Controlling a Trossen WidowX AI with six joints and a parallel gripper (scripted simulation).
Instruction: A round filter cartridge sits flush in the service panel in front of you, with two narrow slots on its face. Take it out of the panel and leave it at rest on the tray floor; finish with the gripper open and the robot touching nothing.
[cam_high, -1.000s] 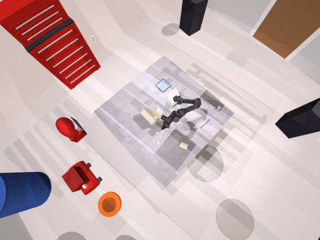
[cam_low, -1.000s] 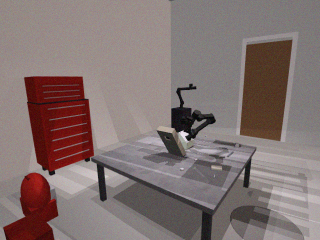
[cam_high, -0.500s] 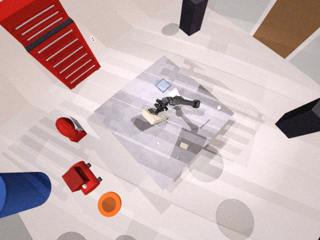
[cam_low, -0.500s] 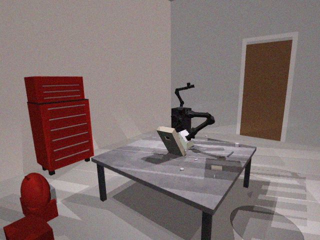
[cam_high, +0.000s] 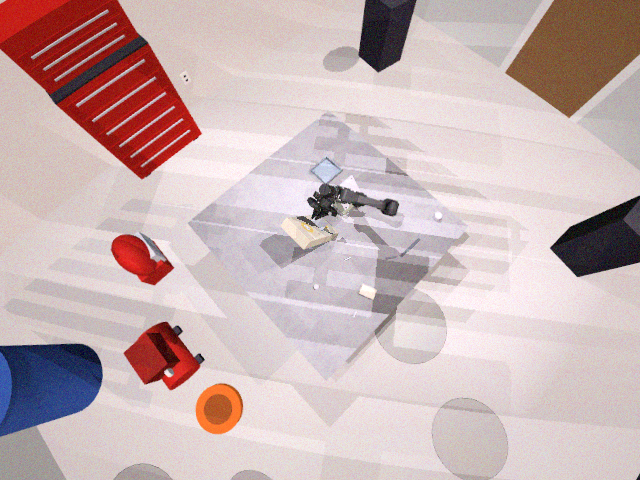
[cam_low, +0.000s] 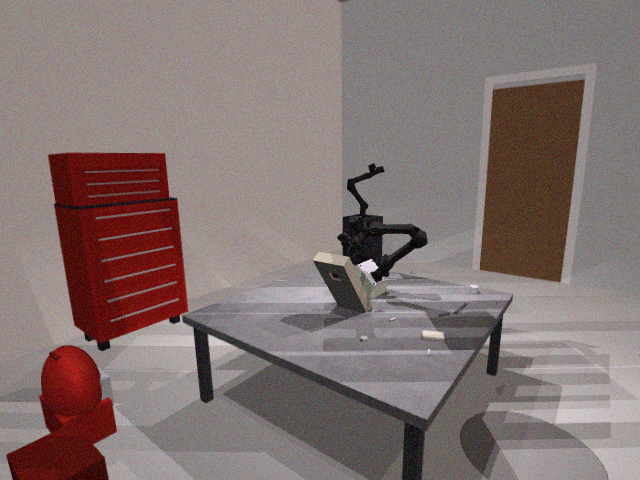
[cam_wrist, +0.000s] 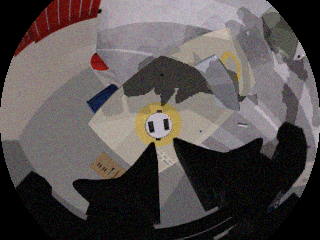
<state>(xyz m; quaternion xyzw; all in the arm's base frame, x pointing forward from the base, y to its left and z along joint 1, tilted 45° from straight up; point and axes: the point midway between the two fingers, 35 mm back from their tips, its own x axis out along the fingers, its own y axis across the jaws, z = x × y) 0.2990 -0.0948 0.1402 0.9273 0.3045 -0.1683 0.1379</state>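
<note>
Now: the round filter cartridge 60 mm ahead of my gripper tip, 40 mm below it and 10 mm to the left of it. Round my gripper tip: small block 470 mm to the left, 270 mm below, 40 mm behind; then beige service panel 120 mm below, 20 mm ahead; then square tray 340 mm behind, 320 mm to the right, 270 mm below.
</note>
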